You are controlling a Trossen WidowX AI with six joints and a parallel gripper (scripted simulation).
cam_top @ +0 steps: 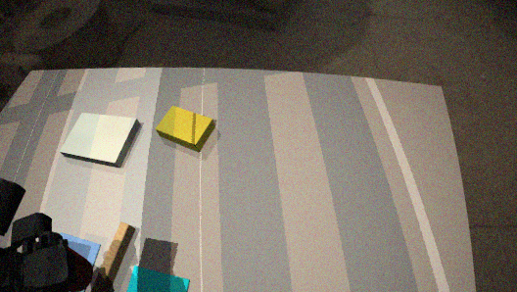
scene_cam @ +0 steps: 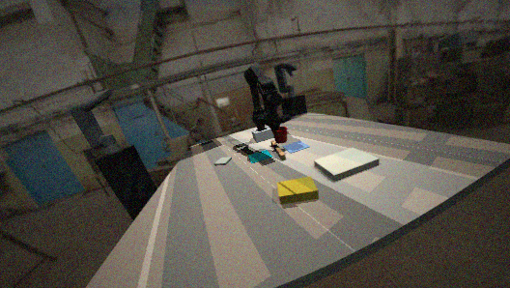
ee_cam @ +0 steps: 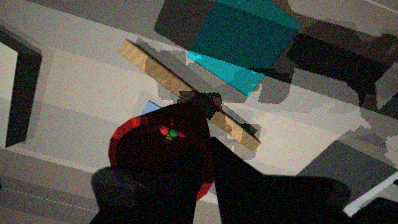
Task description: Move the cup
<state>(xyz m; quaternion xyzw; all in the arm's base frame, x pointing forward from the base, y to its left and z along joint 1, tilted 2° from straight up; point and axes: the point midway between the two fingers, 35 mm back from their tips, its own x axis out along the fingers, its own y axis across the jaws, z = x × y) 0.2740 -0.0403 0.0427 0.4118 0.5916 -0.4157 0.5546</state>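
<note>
Right now my gripper tip is 12 cm to the left of the cyan pad, 10 cm above it and 1 cm past it. Round my gripper tip: wooden bar: 8 cm below, 2 cm to the right, 2 cm ahead; cup: 3 cm ahead, 1 cm to the left; blue pad: 10 cm below, 8 cm to the left, 5 cm ahead.
</note>
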